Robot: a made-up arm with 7 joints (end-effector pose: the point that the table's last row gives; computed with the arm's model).
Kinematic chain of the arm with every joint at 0, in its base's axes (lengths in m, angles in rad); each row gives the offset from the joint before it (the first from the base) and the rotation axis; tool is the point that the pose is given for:
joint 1: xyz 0 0 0.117 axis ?
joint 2: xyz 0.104 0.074 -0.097 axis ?
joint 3: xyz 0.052 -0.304 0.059 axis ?
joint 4: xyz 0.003 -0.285 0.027 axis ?
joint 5: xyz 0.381 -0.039 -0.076 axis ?
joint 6: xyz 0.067 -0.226 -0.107 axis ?
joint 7: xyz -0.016 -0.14 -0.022 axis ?
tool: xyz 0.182 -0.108 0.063
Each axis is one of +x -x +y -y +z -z.
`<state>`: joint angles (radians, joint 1 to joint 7).
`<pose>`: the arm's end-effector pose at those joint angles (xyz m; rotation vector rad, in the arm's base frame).
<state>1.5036 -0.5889 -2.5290 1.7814 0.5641 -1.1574 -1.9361</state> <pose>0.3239 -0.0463 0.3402 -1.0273 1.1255 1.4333</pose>
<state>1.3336 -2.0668 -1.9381 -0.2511 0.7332 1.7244 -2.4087</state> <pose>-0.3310 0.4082 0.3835 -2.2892 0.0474 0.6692</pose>
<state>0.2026 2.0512 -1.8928 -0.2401 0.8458 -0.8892 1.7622</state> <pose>-0.3159 -0.1666 0.2492 2.0523 -2.0070 -1.0761</pose>
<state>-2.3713 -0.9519 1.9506 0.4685 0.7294 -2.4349 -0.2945</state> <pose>-0.5376 0.3372 0.2336 -0.1932 1.3280 2.7040</pose>
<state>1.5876 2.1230 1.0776 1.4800 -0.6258 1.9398 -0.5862</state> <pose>-0.2320 0.8796 -0.3528 -0.1679 -1.4090 2.5076</pose>
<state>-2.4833 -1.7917 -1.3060 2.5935 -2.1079 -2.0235 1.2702</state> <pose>0.4144 -0.6253 0.4308 1.1524 -1.2076 0.4687</pose>
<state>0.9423 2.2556 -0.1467 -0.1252 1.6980 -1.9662 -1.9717</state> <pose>0.4745 0.4568 0.2518 -0.7840 -0.6999 2.6555</pose>
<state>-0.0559 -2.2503 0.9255 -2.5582 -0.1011 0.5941 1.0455</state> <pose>0.6250 0.9273 -0.6556 -0.1595 -0.1466 1.1494</pose>
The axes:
joint 1: +y
joint 2: -x
joint 3: +z
joint 4: -y
joint 5: -z
joint 6: -x
joint 7: -z

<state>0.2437 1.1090 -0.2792 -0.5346 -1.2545 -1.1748 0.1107</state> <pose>0.5825 -0.8243 0.1668 0.3861 1.2976 -0.1166</pose>
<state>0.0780 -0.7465 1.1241 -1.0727 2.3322 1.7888 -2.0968</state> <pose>0.2522 -0.1625 -0.5112 -0.0081 2.3946 0.5299</pose>
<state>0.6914 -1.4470 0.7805 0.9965 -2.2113 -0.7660 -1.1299</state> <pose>0.2868 -0.3072 -0.2010 -0.3804 -1.5187 2.5910</pose>
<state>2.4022 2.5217 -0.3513 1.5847 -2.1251 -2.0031 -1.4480</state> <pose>-0.4746 0.7424 0.1808 0.0657 -1.3490 -0.4339</pose>
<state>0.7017 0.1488 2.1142 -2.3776 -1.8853 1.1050 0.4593</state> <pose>0.0203 -0.5826 -0.4893 -0.3298 -1.6454 -2.0630</pose>
